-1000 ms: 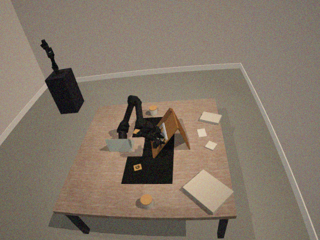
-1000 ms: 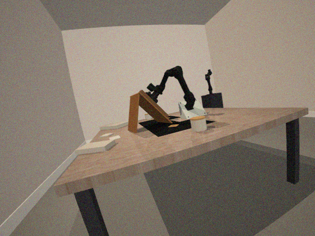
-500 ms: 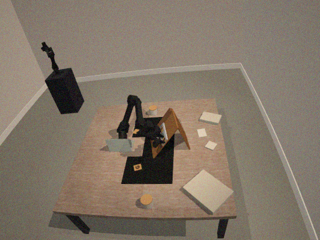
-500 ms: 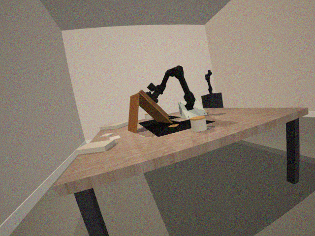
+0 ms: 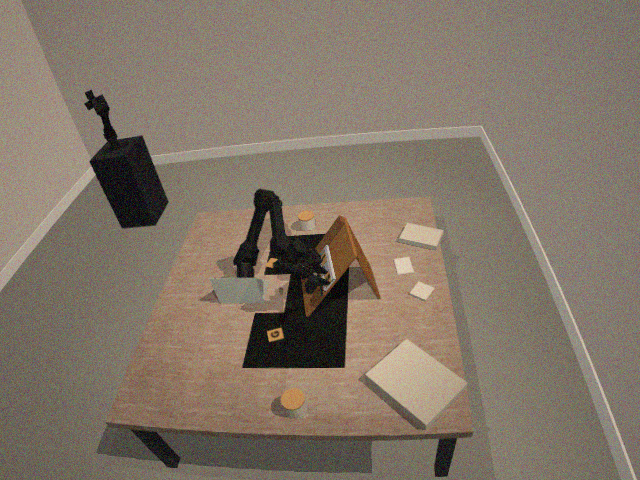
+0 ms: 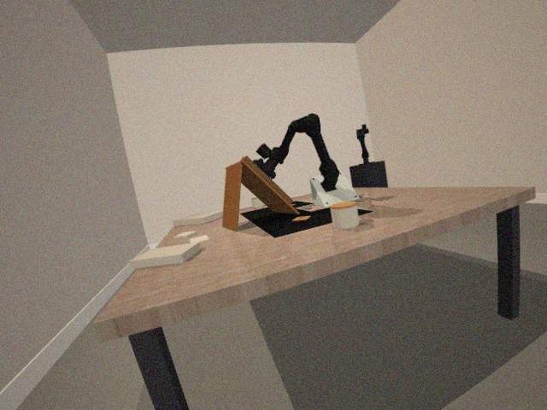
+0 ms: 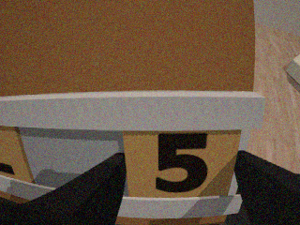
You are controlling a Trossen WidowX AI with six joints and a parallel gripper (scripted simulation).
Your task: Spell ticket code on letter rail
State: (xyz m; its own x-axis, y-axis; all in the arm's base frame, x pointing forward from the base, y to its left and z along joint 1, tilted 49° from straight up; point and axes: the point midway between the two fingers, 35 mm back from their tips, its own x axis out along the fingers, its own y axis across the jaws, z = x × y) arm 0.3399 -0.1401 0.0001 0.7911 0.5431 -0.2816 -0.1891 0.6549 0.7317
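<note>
Now: gripper tip 80 mm above the white ticket, 70 mm to the right of it and 70 mm past it. The rest, counted from my gripper tip: orange tile (right at my gripper tip); then black mat (170 mm behind, 160 mm below, 80 mm to the left).
</note>
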